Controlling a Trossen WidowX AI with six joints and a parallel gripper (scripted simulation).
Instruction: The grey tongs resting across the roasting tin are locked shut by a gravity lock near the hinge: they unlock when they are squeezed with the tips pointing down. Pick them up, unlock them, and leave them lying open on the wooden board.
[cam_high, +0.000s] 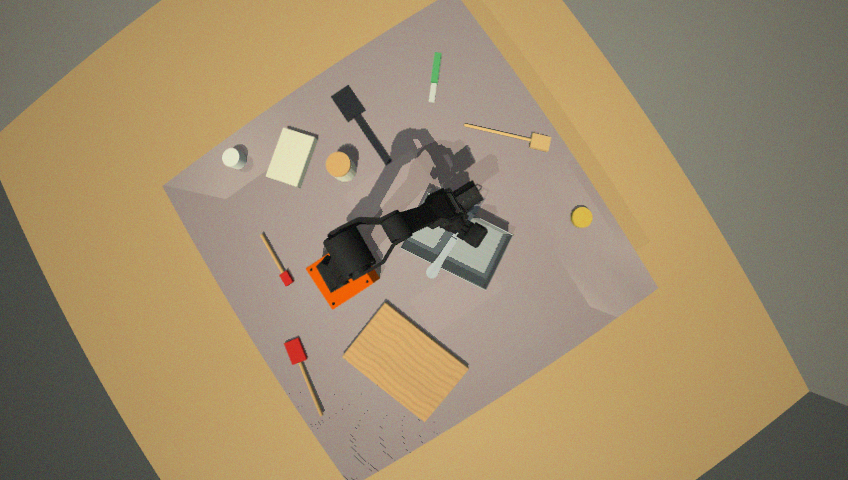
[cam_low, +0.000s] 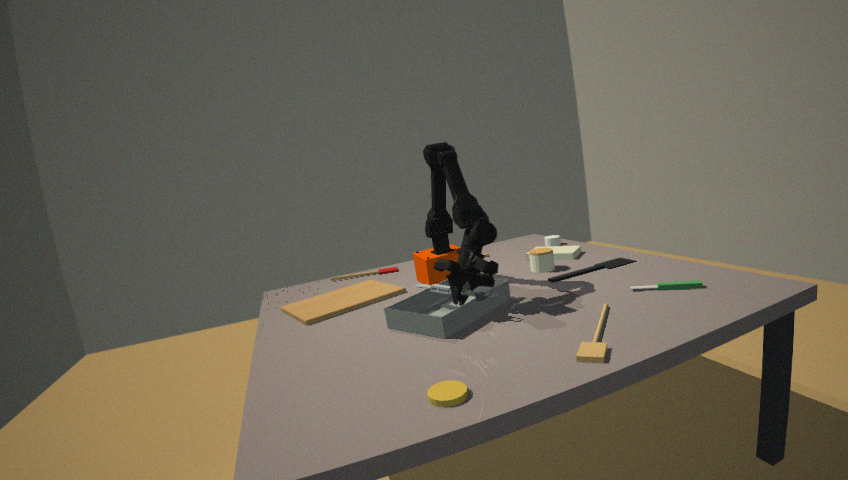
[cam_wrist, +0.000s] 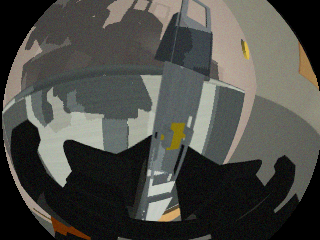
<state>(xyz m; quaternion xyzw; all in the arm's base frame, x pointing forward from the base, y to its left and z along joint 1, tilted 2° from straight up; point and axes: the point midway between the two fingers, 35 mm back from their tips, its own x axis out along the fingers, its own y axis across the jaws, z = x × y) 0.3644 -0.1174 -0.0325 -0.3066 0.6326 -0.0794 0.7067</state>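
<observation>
Right now the grey roasting tin is 40 mm behind my gripper tip and 10 mm to the right of it. The rest, counted from my gripper tip: cork-lidded jar: 420 mm to the left, 190 mm behind; wooden board: 420 mm behind, 230 mm to the right, 20 mm below; yellow disc: 360 mm ahead, 200 mm to the right, 20 mm below.
</observation>
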